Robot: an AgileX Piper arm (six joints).
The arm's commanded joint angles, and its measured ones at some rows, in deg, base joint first. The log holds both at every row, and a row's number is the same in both.
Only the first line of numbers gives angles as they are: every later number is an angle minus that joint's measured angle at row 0.
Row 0, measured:
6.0 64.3 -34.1 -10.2 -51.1 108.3
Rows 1 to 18, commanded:
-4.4 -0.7 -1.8 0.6 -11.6 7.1
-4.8 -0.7 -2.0 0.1 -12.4 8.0
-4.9 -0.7 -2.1 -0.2 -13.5 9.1
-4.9 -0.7 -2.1 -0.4 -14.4 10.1
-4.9 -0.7 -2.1 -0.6 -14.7 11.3
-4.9 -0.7 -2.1 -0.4 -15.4 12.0
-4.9 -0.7 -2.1 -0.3 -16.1 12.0
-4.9 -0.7 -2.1 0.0 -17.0 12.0
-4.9 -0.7 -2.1 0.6 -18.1 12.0
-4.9 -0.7 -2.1 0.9 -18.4 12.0
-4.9 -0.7 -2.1 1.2 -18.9 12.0
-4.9 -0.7 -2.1 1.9 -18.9 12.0
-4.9 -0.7 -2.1 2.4 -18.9 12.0
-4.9 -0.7 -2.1 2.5 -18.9 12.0
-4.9 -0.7 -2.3 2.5 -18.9 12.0
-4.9 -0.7 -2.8 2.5 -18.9 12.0
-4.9 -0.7 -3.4 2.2 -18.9 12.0
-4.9 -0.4 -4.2 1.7 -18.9 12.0
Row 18, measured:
-4.7 0.0 -1.1 0.1 -12.6 11.4
